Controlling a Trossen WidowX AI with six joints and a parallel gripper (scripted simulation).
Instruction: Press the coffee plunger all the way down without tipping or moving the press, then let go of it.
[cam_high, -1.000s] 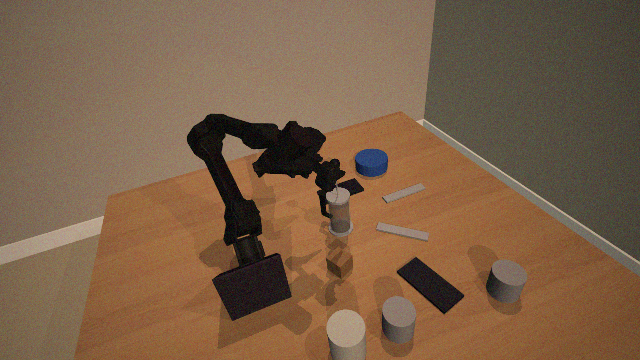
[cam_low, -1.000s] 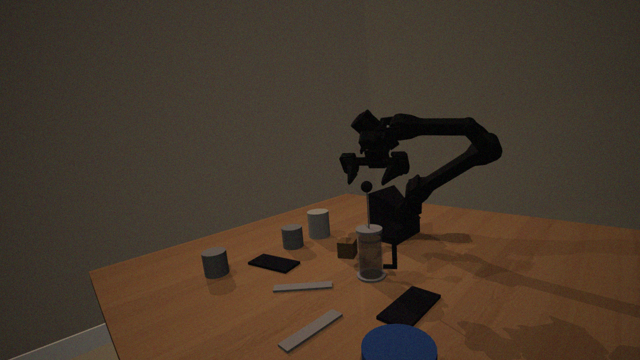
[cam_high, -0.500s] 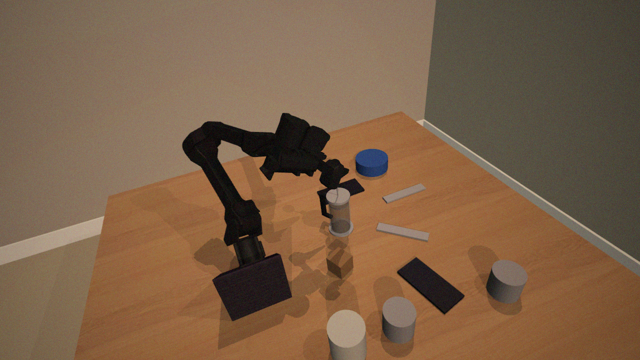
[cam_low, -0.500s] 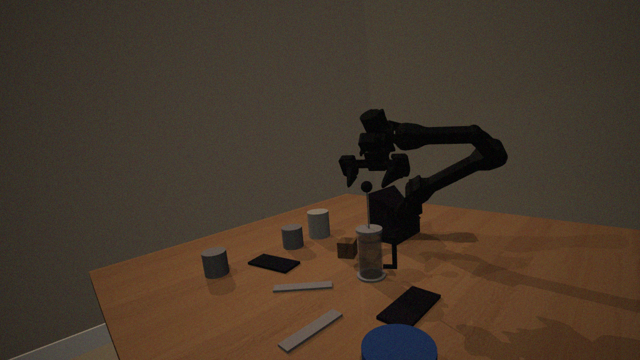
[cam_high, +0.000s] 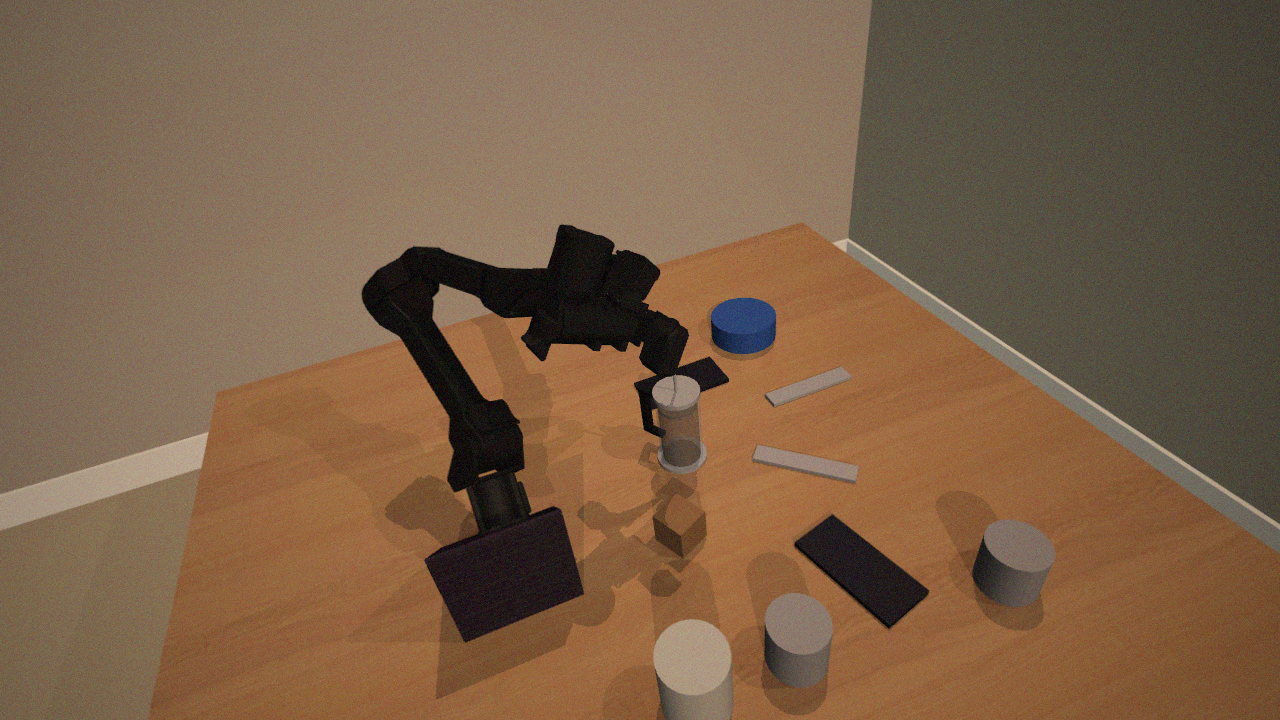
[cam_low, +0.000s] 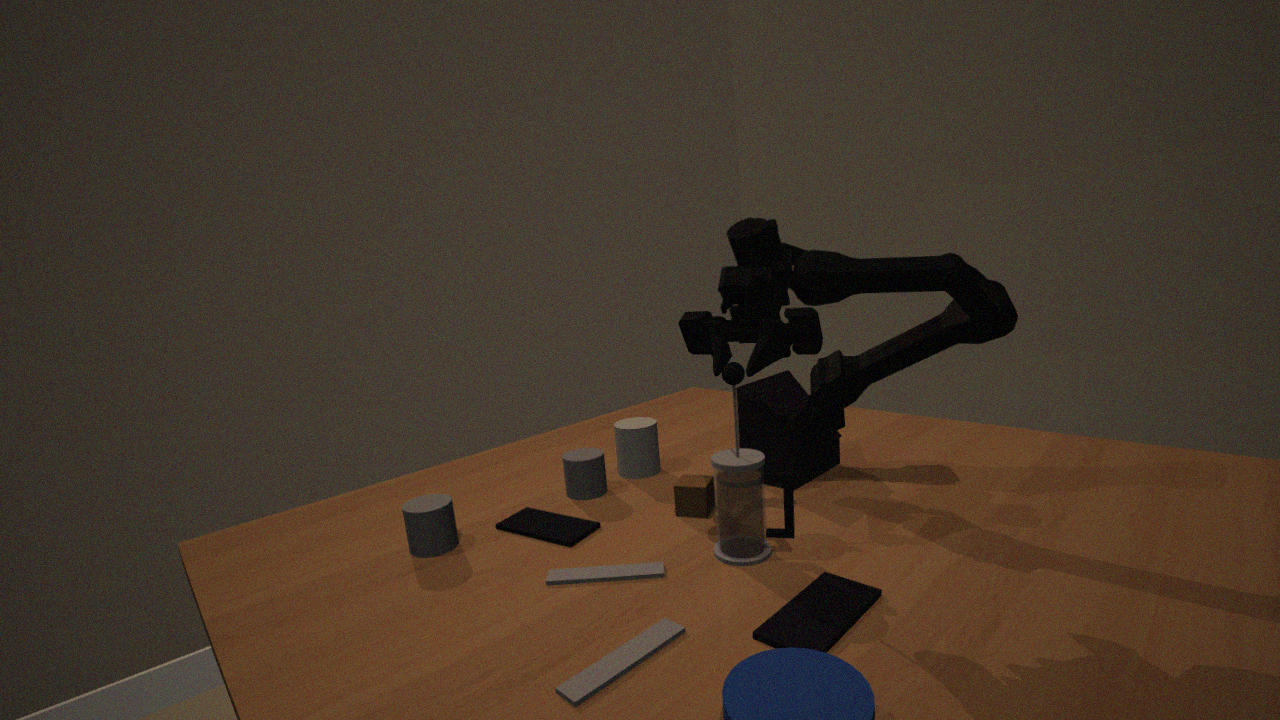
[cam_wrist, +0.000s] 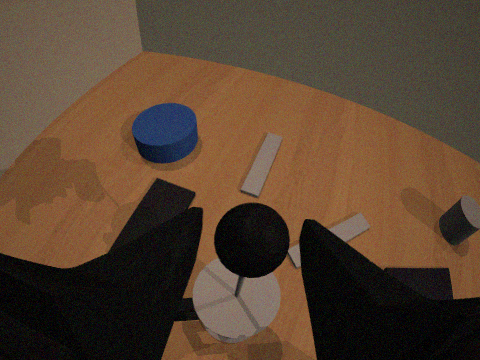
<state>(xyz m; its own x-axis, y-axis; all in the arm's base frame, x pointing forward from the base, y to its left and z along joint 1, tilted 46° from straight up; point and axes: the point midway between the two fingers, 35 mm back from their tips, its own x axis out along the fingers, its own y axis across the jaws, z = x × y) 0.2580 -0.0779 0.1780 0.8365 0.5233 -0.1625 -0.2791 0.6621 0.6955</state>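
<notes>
The coffee press is 120 mm below my gripper tip, 10 mm to the left of it and 10 mm behind it. From my gripper tip the other things lie so: blue disc: 230 mm to the left, 230 mm ahead, 220 mm below; brown cube: 220 mm below, 140 mm to the right, 70 mm behind.
</notes>
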